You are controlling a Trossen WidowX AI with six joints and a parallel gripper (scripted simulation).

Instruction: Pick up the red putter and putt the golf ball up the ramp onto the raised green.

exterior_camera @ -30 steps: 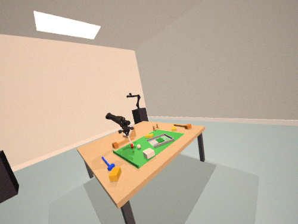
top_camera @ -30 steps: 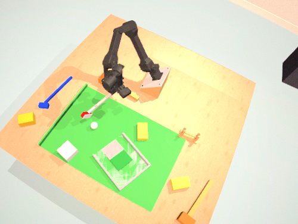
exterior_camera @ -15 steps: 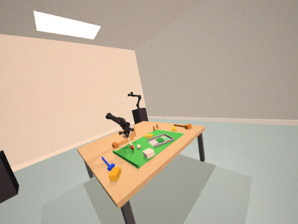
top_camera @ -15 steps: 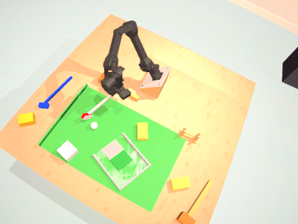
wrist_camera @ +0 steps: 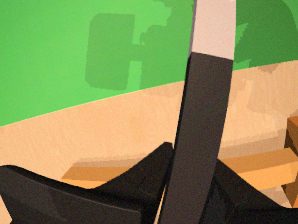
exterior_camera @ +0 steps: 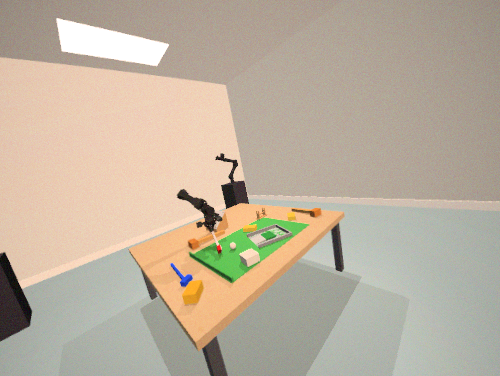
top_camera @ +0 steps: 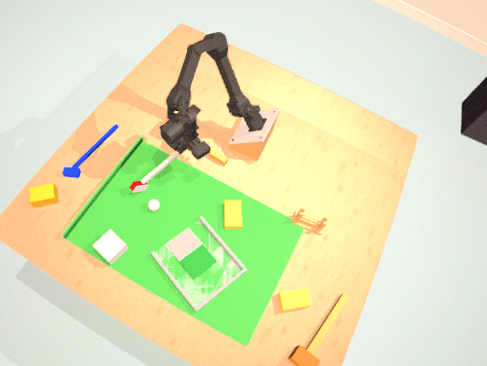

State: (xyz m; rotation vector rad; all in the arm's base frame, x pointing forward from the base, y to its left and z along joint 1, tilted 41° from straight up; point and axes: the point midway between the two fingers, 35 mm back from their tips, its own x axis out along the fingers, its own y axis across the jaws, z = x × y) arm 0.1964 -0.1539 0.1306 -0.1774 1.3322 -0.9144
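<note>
The red putter lies 110 mm ahead of my gripper tip, 50 mm to the right of it and 10 mm below it. Round my gripper tip: white golf ball (240 mm ahead, 30 mm to the right, 50 mm below); white block (440 mm ahead, 90 mm to the right, 50 mm below); blue putter (140 mm ahead, 360 mm to the right, 60 mm below).
</note>
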